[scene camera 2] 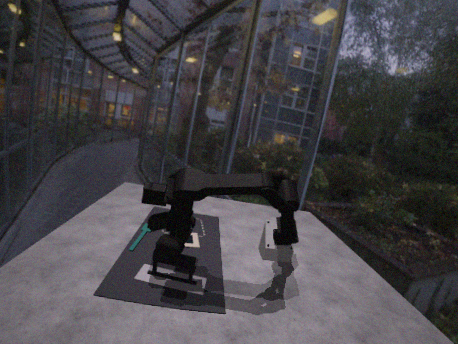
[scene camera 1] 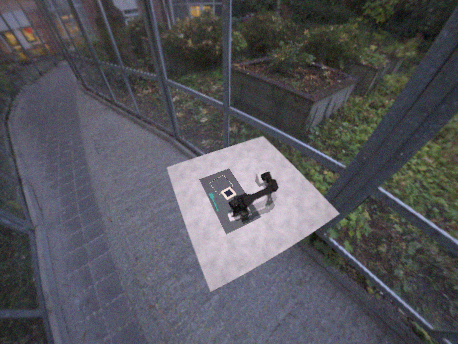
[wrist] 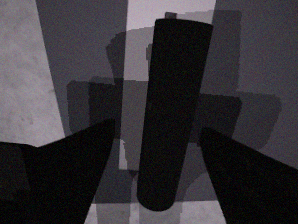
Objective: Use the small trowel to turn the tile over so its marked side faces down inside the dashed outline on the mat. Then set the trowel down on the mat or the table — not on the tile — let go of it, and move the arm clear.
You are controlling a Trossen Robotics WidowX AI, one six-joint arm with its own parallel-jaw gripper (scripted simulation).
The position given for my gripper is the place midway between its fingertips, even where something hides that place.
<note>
My gripper [scene camera 2: 174, 258] is open and holds nothing. Further things: a dark mat [scene camera 2: 120, 282].
My gripper also shows in the wrist view [wrist: 158, 129]. The dark mat shows as well in scene camera 1 [scene camera 1: 220, 184].
</note>
